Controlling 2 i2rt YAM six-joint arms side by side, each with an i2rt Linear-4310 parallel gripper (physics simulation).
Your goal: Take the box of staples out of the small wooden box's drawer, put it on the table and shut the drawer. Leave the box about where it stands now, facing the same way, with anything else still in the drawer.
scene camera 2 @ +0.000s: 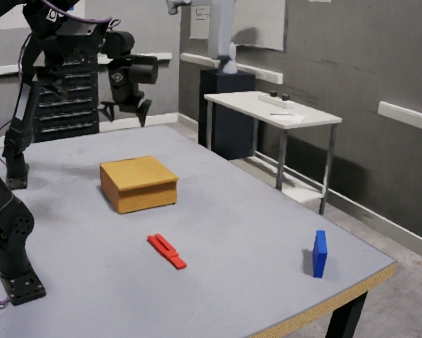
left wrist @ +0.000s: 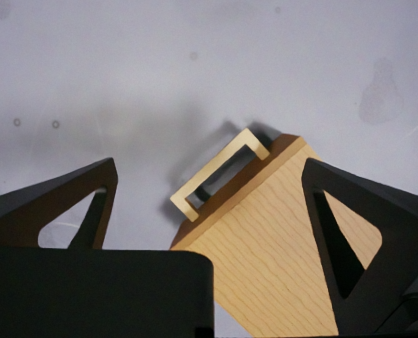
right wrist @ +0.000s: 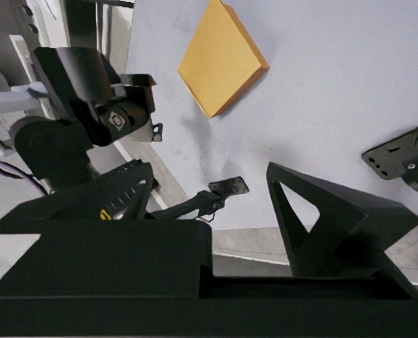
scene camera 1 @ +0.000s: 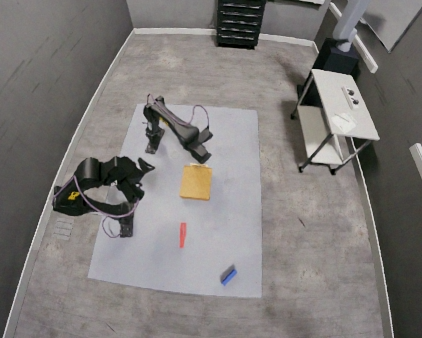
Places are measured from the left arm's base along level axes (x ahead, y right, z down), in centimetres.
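Pixels of known places: left gripper, fingertip midpoint: (scene camera 2: 127, 123) (left wrist: 209, 168) (right wrist: 158, 105); right gripper, fingertip midpoint: (scene camera 2: 75, 82) (right wrist: 209, 168) (scene camera 1: 148, 176); left arm's base at its link origin: (scene camera 2: 17, 177) (right wrist: 227, 187) (scene camera 1: 155, 140); right arm's base at its link origin: (scene camera 2: 16, 273) (scene camera 1: 127, 219).
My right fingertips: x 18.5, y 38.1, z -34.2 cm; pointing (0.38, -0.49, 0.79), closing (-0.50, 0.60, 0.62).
Observation:
For each thing: its top centre in the pictures, then the offset to it from my right fingertips. Level surfaces: height alone.
- small wooden box at its top centre: (left wrist: 300, 272) (scene camera 2: 137, 170) (right wrist: 212, 67) (scene camera 1: 196, 182) dz +26.3, dx +15.9, dy -12.5 cm
- red clothespin-like piece at its top centre: (scene camera 2: 166, 248) (scene camera 1: 182, 235) dz +33.0, dx +15.0, dy +15.4 cm
- table at its surface level: dz +34.2 cm
- blue block at its top centre: (scene camera 2: 322, 241) (scene camera 1: 229, 277) dz +28.2, dx +42.3, dy +31.0 cm
The small wooden box (scene camera 1: 196, 183) (scene camera 2: 139, 172) (left wrist: 265, 240) (right wrist: 220, 65) stands on the table. Its drawer front with the pale bar handle (scene camera 1: 198, 164) (left wrist: 212, 168) faces the back in scene camera 1; the drawer looks shut. The box of staples does not show, and the drawer's inside is hidden. My left gripper (scene camera 1: 207, 146) (scene camera 2: 126, 119) (left wrist: 209, 168) is open and empty above the handle side; the handle lies diagonally between its fingers in the left wrist view. My right gripper (scene camera 1: 148, 175) (right wrist: 209, 168) is open and empty, raised at the left of the wooden box in scene camera 1.
A red clothespin-like piece (scene camera 1: 183, 235) (scene camera 2: 166, 251) lies flat on the table (scene camera 1: 230, 225) (scene camera 2: 240, 280), in front of the wooden box. A blue block (scene camera 1: 229, 277) (scene camera 2: 319, 253) stands near the table's front right corner. A white side table (scene camera 1: 340, 100) (scene camera 2: 300, 117) stands beyond.

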